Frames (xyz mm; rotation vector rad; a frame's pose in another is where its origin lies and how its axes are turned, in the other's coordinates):
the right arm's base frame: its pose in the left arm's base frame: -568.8 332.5 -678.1 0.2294 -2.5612 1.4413
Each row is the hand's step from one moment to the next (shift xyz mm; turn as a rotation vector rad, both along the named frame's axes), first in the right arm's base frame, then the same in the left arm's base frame.
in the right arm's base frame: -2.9 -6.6 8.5 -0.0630 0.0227 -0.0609
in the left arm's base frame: 3.5 -10.6 0.4 0.0615 0.0664 -0.0031
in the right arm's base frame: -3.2 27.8 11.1 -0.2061 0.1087 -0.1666
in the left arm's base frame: -4.3 4.9 -29.4 0.1903 0.2068 -0.0553
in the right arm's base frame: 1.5 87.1 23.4 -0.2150 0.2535 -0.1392
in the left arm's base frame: -23.5 24.7 -83.5 0.1634 0.2582 -0.1911
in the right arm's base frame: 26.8 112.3 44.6 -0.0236 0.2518 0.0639
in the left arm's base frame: -55.7 18.5 -109.0 -0.0404 0.0757 -0.2463
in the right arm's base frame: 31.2 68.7 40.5 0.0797 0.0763 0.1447
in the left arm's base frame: -49.6 -0.6 -69.8 -0.1080 -0.0879 -0.1172
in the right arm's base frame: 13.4 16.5 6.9 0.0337 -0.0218 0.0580
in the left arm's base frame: -17.4 2.0 -13.9 -0.0330 -0.0622 -0.0032
